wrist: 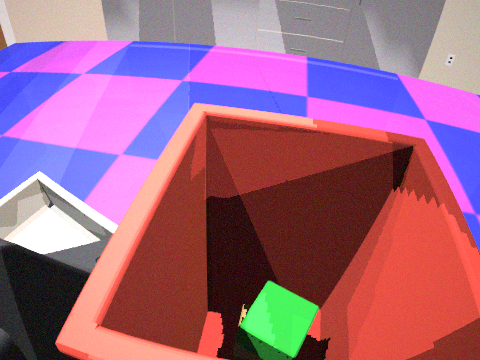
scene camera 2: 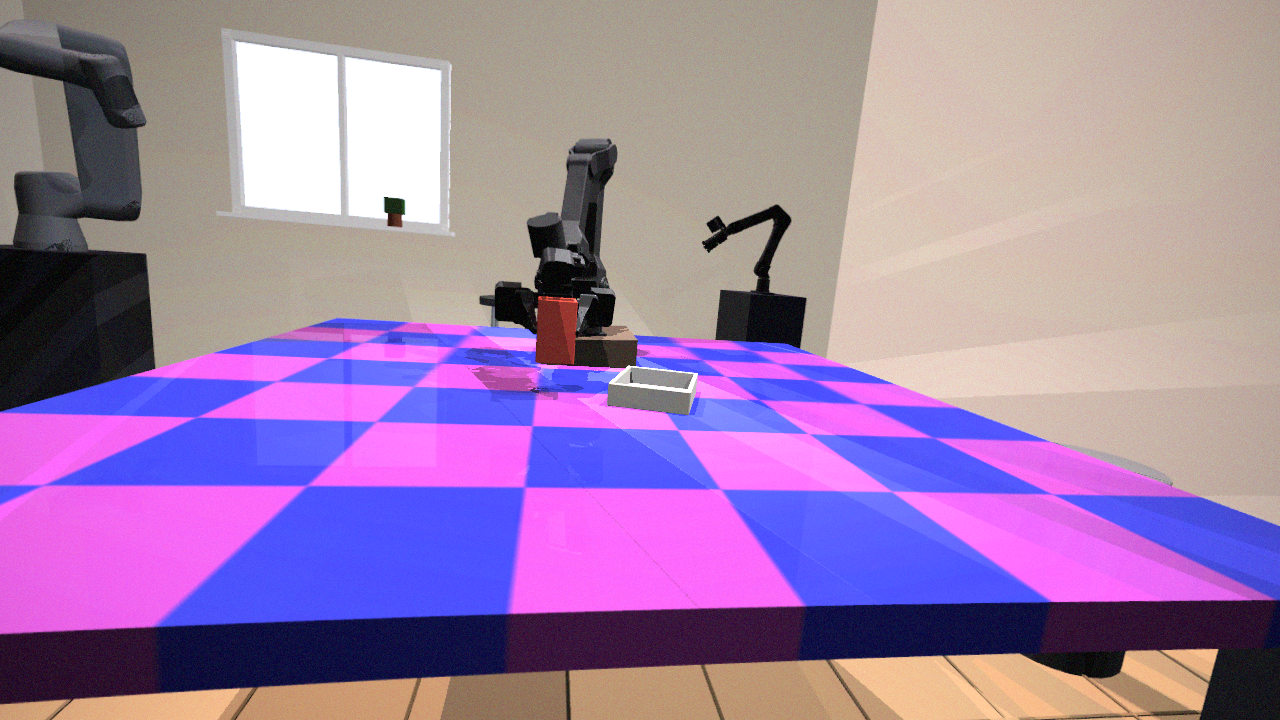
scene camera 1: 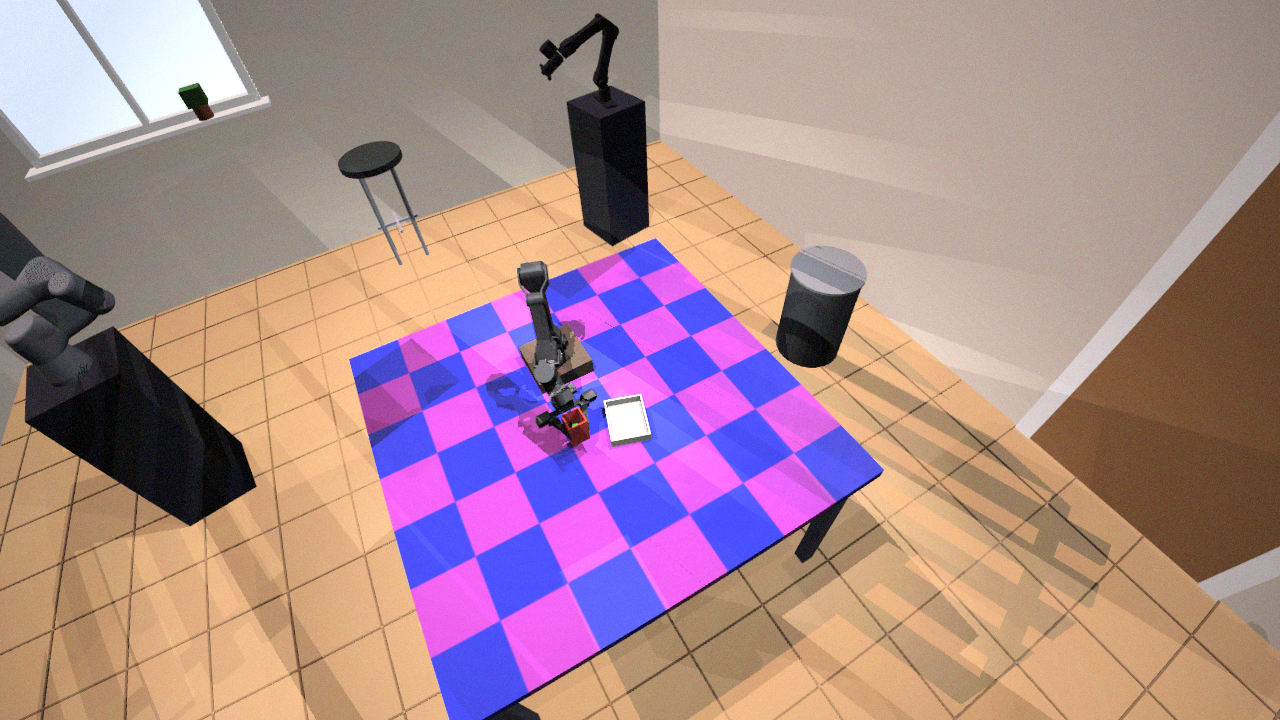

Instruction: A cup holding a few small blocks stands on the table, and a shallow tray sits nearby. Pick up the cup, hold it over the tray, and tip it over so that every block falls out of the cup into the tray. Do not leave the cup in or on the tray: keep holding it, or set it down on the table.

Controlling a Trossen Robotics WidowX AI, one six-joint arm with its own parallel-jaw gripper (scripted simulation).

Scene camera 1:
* my gripper: 580,434
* red square cup: 579,433
